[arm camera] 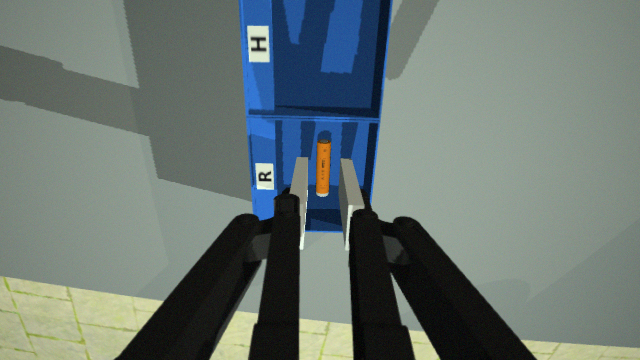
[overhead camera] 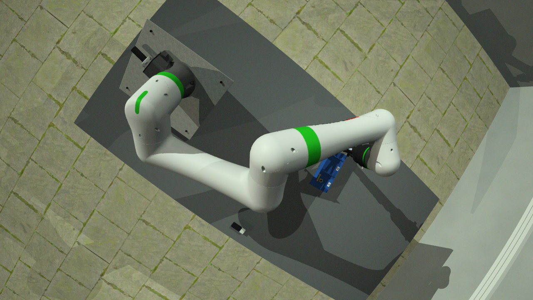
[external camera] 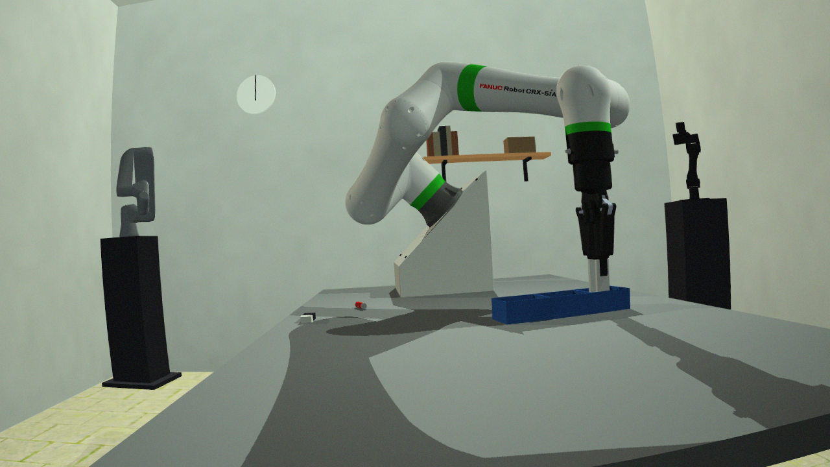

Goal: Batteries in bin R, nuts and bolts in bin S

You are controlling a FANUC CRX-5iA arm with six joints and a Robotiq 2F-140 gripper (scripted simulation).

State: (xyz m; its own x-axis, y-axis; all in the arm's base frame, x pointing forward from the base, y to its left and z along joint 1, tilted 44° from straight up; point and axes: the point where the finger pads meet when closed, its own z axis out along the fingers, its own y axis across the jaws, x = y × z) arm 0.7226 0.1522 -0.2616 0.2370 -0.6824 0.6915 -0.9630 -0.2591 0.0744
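The orange battery lies 5 cm below my hand. Round my hand: yellow bolt (2 cm ahead, 16 cm to the right, 5 cm below); then blue three-compartment bin (3 cm ahead, 8 cm to the right, 4 cm below); then brass nut (5 cm ahead, 16 cm to the right, 5 cm below).
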